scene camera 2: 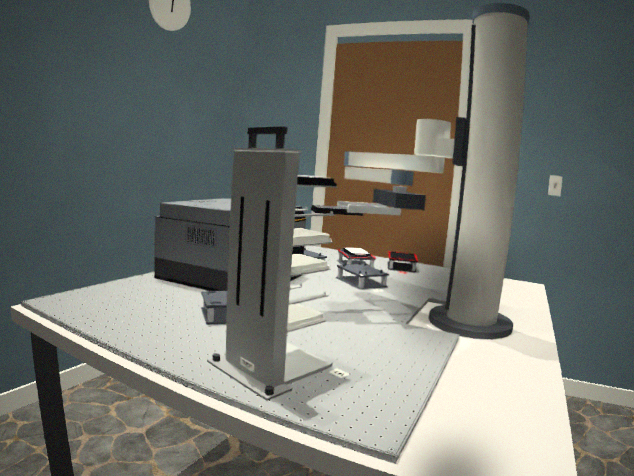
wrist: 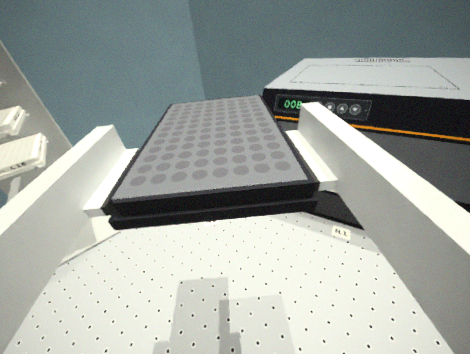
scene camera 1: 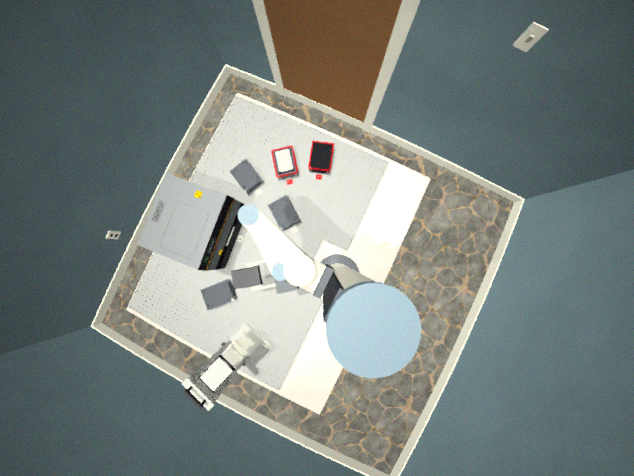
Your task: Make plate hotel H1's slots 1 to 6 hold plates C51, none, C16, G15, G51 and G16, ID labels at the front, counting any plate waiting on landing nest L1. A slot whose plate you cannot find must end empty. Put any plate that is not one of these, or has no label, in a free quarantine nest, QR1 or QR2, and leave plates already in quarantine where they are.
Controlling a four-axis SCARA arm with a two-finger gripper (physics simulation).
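My gripper is shut on a black plate with a grey, well-patterned top, held level above the table; no ID shows on its near edge. Plate hotel H1 is a tall grey tower. In scene camera 2, a black plate sits at its top, with white plates lower. The wrist view shows two white plates at left; the lower plate seems to read C16. One red-rimmed nest bears a white-topped plate; another red-rimmed nest has a black top. I cannot tell which is QR1 or L1.
A grey machine with a black front stands beyond the held plate. Dark grey nests stand around it. The arm's column rises at the table's right.
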